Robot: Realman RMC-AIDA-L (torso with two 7-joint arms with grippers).
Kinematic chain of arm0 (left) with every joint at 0, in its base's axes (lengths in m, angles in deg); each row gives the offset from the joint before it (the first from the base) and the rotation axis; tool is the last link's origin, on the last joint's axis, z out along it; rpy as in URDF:
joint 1: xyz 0 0 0.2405 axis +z
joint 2: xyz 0 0 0 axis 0.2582 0.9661 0
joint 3: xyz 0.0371 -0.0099 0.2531 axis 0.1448 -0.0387 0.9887
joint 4: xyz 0 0 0 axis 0.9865 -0.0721 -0.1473
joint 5: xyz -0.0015 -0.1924 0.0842 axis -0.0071 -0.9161 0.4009
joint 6: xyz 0 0 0 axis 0.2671 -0.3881 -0.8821
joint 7: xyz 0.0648 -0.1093 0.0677 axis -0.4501 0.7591 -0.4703
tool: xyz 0 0 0 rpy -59.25 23.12 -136.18
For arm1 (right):
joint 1: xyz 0 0 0.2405 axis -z
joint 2: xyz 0 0 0 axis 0.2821 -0.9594 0
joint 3: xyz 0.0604 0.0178 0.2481 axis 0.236 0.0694 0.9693
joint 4: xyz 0 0 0 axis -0.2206 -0.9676 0.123
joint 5: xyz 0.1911 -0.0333 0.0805 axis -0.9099 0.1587 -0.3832
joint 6: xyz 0 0 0 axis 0.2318 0.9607 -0.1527
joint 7: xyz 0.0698 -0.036 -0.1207 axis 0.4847 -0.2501 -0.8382
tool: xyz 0 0 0 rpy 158.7 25.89 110.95
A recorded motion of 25 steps. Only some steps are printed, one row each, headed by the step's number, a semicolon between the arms.
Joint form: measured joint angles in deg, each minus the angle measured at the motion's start. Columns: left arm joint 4, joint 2, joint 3, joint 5, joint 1, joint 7, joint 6; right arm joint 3, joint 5, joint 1, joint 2, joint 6, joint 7, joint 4.
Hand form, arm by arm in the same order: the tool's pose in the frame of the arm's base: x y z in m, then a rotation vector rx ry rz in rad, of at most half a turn. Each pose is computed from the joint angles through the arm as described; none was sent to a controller.
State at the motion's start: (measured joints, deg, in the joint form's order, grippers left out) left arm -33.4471 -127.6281 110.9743 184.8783 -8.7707 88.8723 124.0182; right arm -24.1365 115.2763 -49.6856 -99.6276 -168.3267 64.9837 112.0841
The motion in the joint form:
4: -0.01 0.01 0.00 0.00 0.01 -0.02 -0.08; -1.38 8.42 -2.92 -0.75 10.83 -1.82 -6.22
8: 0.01 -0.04 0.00 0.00 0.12 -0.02 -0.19; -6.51 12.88 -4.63 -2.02 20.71 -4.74 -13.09
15: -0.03 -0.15 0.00 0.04 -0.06 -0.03 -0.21; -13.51 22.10 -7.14 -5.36 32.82 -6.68 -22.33
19: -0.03 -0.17 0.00 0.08 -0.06 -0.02 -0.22; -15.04 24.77 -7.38 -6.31 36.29 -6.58 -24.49
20: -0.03 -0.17 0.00 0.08 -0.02 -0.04 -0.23; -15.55 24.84 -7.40 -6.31 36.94 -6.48 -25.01
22: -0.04 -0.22 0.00 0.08 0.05 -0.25 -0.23; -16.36 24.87 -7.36 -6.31 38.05 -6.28 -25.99
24: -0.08 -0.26 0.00 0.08 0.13 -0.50 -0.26; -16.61 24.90 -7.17 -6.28 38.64 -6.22 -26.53
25: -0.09 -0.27 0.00 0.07 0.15 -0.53 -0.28; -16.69 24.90 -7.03 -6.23 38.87 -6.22 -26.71
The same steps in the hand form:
4: -0.3039 0.2720 -0.0100 -2.7287 -0.5724 -0.7604; -0.0146 0.4585 0.0291 -2.8122 0.1772 0.3259
8: -0.3044 0.2716 -0.0103 -2.7267 -0.5755 -0.7588; -0.0027 0.4713 -0.0053 -2.7519 0.1181 0.1589
15: -0.3032 0.2722 -0.0113 -2.7291 -0.5729 -0.7615; 0.0213 0.4748 -0.0573 -2.6815 -0.0172 -0.1346
19: -0.3032 0.2721 -0.0115 -2.7296 -0.5735 -0.7611; 0.0298 0.4753 -0.0681 -2.6504 -0.0496 -0.2011
20: -0.3034 0.2719 -0.0115 -2.7292 -0.5740 -0.7607; 0.0317 0.4756 -0.0695 -2.6456 -0.0513 -0.2106
22: -0.3035 0.2714 -0.0118 -2.7291 -0.5710 -0.7607; 0.0359 0.4760 -0.0720 -2.6385 -0.0485 -0.2255
24: -0.3038 0.2709 -0.0122 -2.7287 -0.5679 -0.7603; 0.0397 0.4764 -0.0727 -2.6340 -0.0411 -0.2325
25: -0.3038 0.2708 -0.0123 -2.7282 -0.5679 -0.7602; 0.0416 0.4768 -0.0726 -2.6315 -0.0373 -0.2351

